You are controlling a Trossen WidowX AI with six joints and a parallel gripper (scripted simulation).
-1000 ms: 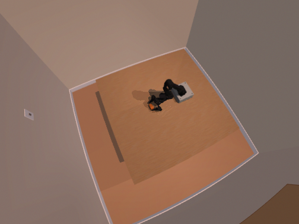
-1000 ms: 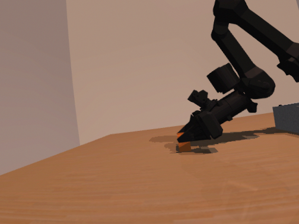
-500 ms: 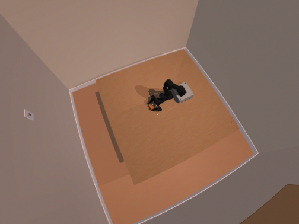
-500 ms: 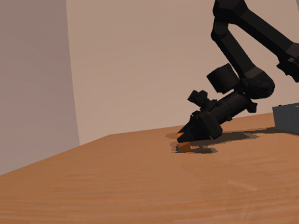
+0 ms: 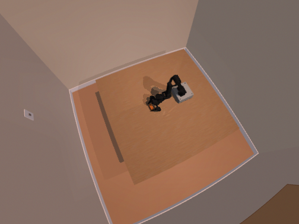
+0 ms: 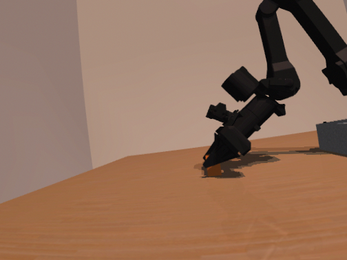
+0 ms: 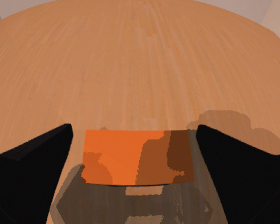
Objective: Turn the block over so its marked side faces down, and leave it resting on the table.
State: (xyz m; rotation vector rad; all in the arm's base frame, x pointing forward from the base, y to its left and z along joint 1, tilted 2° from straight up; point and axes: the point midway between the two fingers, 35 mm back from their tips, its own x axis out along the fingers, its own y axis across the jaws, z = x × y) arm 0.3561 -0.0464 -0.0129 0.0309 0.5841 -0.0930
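My gripper tip is 3 cm past the orange block and 1 cm above it.
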